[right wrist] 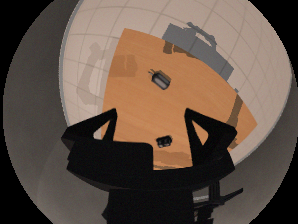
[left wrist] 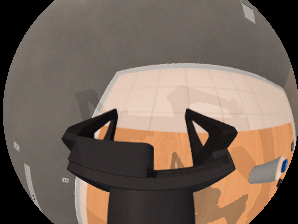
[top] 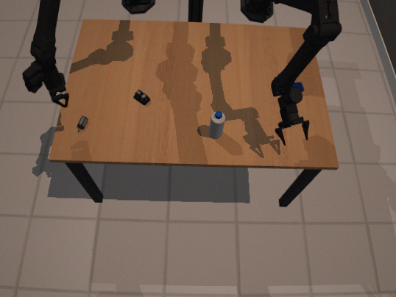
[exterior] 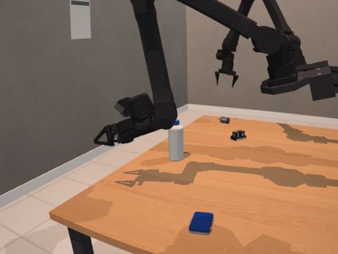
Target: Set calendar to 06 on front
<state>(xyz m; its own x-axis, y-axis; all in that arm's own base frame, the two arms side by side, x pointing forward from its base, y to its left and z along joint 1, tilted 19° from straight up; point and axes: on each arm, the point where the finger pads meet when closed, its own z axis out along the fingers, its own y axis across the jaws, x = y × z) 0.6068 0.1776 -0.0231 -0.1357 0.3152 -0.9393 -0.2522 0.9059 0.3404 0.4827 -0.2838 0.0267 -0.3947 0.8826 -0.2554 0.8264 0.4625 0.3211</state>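
Right now my right hand is 170 mm past the black cube, 300 mm to the right of it and 210 mm above it. Round my right hand: white bottle (10 mm behind, 660 mm to the left, 150 mm below); blue pad (310 mm behind, 1070 mm to the left, 220 mm below).
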